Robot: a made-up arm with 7 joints. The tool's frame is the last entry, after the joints.
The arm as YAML. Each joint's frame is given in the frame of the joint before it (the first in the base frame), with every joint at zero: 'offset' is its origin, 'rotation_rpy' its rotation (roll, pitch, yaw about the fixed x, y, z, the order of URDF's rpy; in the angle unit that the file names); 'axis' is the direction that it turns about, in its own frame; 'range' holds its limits. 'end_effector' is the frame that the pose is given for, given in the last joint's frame.
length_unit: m
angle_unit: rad
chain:
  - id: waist
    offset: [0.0, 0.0, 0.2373]
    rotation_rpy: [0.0, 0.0, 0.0]
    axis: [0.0, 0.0, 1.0]
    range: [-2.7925, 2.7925]
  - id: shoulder
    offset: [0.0, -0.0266, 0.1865]
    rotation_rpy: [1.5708, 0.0, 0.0]
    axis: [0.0, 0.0, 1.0]
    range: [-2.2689, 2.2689]
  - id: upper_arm
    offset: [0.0, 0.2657, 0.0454]
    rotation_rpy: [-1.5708, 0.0, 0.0]
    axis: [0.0, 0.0, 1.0]
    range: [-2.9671, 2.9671]
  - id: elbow
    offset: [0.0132, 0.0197, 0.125]
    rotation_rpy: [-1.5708, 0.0, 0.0]
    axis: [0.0, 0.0, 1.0]
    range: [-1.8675, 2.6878]
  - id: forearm
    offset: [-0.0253, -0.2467, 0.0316]
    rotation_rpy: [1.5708, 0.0, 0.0]
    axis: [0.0, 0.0, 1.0]
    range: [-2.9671, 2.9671]
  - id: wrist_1
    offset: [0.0, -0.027, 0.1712]
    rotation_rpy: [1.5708, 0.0, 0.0]
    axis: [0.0, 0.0, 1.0]
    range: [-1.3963, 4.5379]
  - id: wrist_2
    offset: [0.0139, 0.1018, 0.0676]
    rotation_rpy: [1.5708, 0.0, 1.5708]
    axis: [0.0, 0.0, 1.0]
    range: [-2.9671, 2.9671]
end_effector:
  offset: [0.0, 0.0, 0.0]
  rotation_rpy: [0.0, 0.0, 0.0]
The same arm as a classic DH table. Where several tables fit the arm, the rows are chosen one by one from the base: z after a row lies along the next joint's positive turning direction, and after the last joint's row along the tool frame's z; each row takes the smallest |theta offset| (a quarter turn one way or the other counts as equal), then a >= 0, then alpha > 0; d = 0 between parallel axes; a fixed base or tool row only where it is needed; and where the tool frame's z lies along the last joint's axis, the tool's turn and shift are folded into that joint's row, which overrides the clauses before.
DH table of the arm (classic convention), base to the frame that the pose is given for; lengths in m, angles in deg. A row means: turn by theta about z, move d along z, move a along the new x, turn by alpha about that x. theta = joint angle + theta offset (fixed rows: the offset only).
waist: d 0.4238  theta0 0  a 0  alpha 90
shoulder: d 0.072  theta0 0  a 0  alpha -90
upper_arm: d 0.3907  theta0 0  a 0.0132  alpha -90
elbow: d 0.0513  theta0 0  a -0.0253  alpha 90
forearm: d 0.4179  theta0 0  a 0  alpha 90
wrist_1: d 0.0946  theta0 90  a 0.1018  alpha 90
wrist_2: d 0.0139  theta0 0  a 0  alpha 0
Joint limits (deg, base to tool): -160..160 -130..130 -170..170 -107..154 -170..170 -80..260 -170..170

